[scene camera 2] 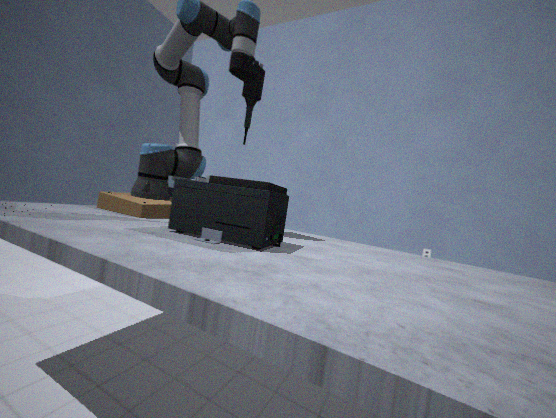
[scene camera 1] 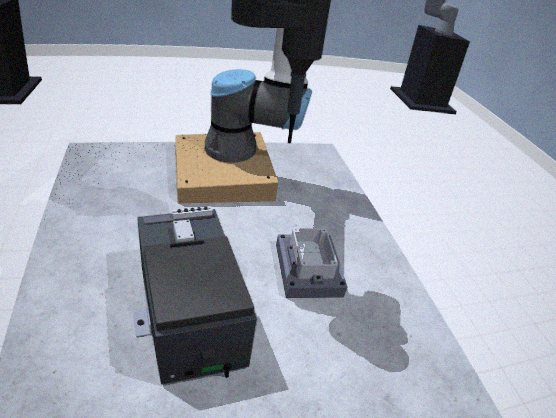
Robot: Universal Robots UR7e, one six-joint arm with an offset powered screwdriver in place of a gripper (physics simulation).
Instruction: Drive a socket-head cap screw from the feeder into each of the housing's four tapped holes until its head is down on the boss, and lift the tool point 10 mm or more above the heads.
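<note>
My gripper, a black powered screwdriver [scene camera 1: 289, 142] [scene camera 2: 244, 143], points down with a slender bit. No screw shows at its tip, and it hangs high above the table, apart from feeder and housing. The dark box-shaped feeder [scene camera 1: 200, 280] [scene camera 2: 220, 205] stands on the table, with several dark screw heads [scene camera 1: 193, 209] in a row on the pale rail at its back end. The light grey open housing [scene camera 1: 316, 270] sits in a dark fixture [scene camera 1: 316, 290] to the feeder's right in scene camera 1. Its corner holes are too small to judge. The housing does not show in scene camera 2.
The arm's base stands on a wooden block [scene camera 1: 227, 192] [scene camera 2: 135, 206] at the back of the table [scene camera 1: 425, 370] [scene camera 2: 400, 310]. A small bracket [scene camera 1: 142, 327] [scene camera 2: 212, 235] juts from the feeder's side. A dark pedestal [scene camera 1: 435, 67] stands on the floor beyond.
</note>
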